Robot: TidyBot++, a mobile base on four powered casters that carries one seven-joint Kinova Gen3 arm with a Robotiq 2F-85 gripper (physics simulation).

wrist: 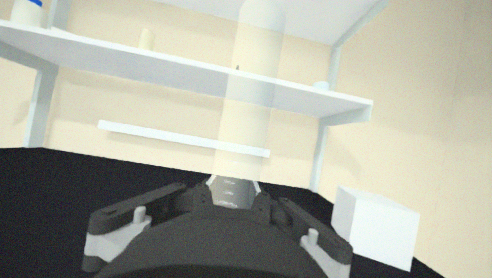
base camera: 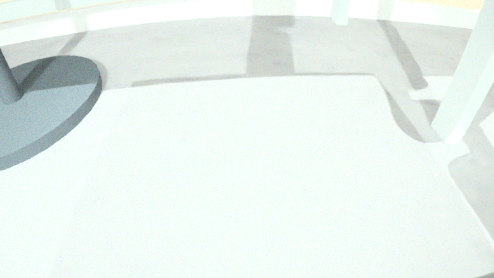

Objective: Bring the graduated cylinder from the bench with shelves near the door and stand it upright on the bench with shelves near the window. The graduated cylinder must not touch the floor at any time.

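Places are measured from the arm's base along level axes (x ahead, y left, z up), in metres.
Pixels of known places: gripper, fingertip midpoint: [wrist: 233,185].
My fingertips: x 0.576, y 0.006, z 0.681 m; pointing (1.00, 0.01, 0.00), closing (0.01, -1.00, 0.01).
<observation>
For each thing: its top centre in the pictures, then the offset to it from my fingertips. "pt": a spot on its surface instead. Level surfaces: height alone.
- graduated cylinder at its top centre: [wrist: 264,19] dy +0.000, dx -0.046, dz +0.172 m
- bench with a black top, surface height: dz -0.164 m
- white box at its top centre: [wrist: 370,196] dy -0.383, dx +0.177, dz -0.034 m
- blue-capped bottle at a spot on its surface: [wrist: 26,14] pt dy +0.891, dx +0.354, dz +0.386 m
- cream cylinder at a spot on its surface: [wrist: 146,39] pt dy +0.494, dx +0.431, dz +0.427 m
- pale blue item at a spot on its surface: [wrist: 321,86] pt dy -0.320, dx +0.405, dz +0.360 m
- grey round stool base at its top centre: [base camera: 13,98] dy +0.518, dx +0.072, dz -1.048 m
- pale leg at a spot on its surface: [base camera: 462,90] pt dy -0.441, dx -0.104, dz -0.964 m
The graduated cylinder [wrist: 246,107] is clear and see-through, with white marks near its lower part. It rises from between the fingers toward the top of the wrist view, slightly tilted in the picture. My gripper [wrist: 233,185] is shut on it. A bench with a black top [wrist: 60,185] and shelves [wrist: 165,67] is behind it in the wrist view. The cylinder's base is hidden by the gripper, so I cannot tell whether it touches the bench. I cannot tell which of the two benches this is.
A white box [wrist: 382,227] stands on the black top at the right. A blue-capped bottle [wrist: 26,14], a cream cylinder [wrist: 146,39] and a pale blue item [wrist: 321,86] are on the shelf. In the base view, a grey round stool base [base camera: 55,105] is left and a pale leg [base camera: 462,90] right.
</observation>
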